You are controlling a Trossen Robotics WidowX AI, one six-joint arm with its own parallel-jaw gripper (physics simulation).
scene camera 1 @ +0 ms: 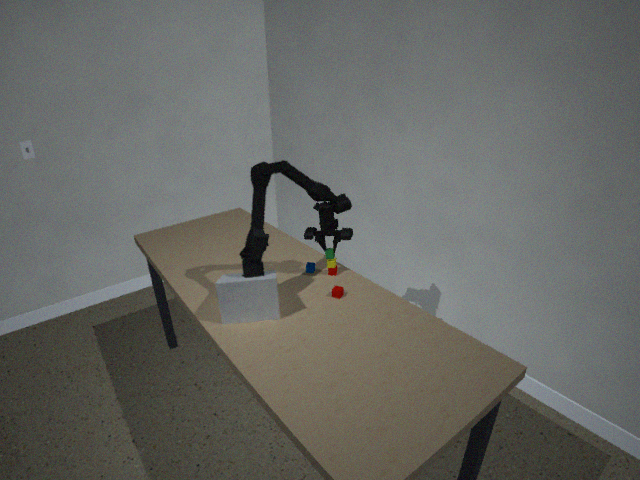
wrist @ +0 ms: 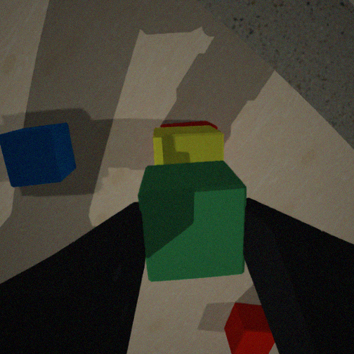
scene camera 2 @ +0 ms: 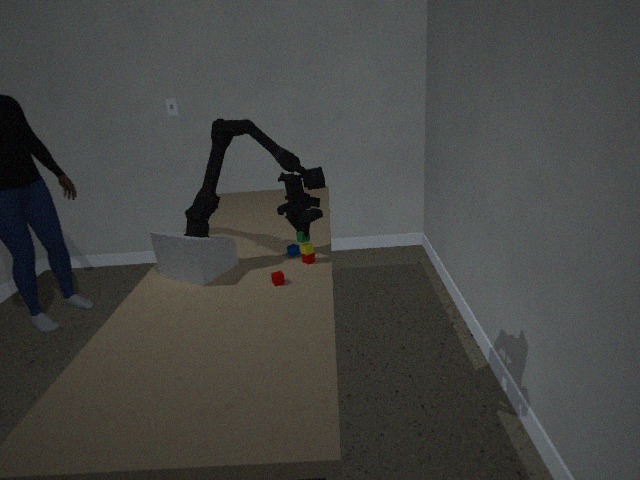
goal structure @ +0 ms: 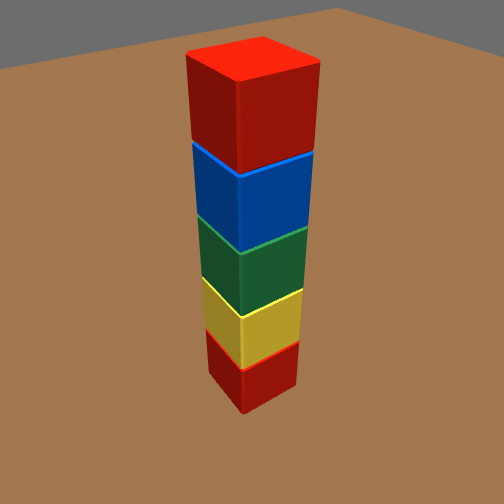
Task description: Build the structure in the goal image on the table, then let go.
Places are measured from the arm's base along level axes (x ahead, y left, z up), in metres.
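Pixels of known places: gripper, fingertip midpoint: (scene camera 1: 330, 252) (scene camera 2: 303, 235); arm's base, link origin: (scene camera 1: 253, 275) (scene camera 2: 196, 236).
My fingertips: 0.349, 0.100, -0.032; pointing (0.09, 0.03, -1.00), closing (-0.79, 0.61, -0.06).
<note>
Ahead of a thing's pixels: the offset from my fingertips to its top centre, as dx, dy, dz. Level surfaces: height alone.
My gripper (scene camera 1: 329, 251) (scene camera 2: 303, 233) (wrist: 191, 211) is shut on a green cube {-0.002, -0.003, +0.013} (scene camera 1: 329, 254) (scene camera 2: 302, 237) (wrist: 220, 240). The green cube is over a yellow cube {+0.007, +0.003, -0.035} (scene camera 1: 331, 263) (scene camera 2: 307, 248) (wrist: 205, 147), set slightly to the left of it in scene camera 2; whether they touch I cannot tell. The yellow cube sits on a red cube {+0.010, -0.001, -0.068} (scene camera 1: 332, 271) (scene camera 2: 308, 258) (wrist: 192, 124), mostly hidden in the wrist view. A blue cube {-0.064, +0.061, -0.068} (scene camera 1: 310, 267) (scene camera 2: 293, 250) (wrist: 35, 156) lies left of this stack. A second red cube {-0.050, -0.163, -0.068} (scene camera 1: 337, 292) (scene camera 2: 278, 278) (wrist: 250, 332) lies apart on the table.
The wooden table {dz -0.100} (scene camera 1: 372, 356) (scene camera 2: 206, 372) carries the arm's pale grey base block (scene camera 1: 248, 299) (scene camera 2: 191, 258). The stack stands near the table's long edge on the wall side. A person (scene camera 2: 18, 155) stands at the left in scene camera 2, beside the table.
</note>
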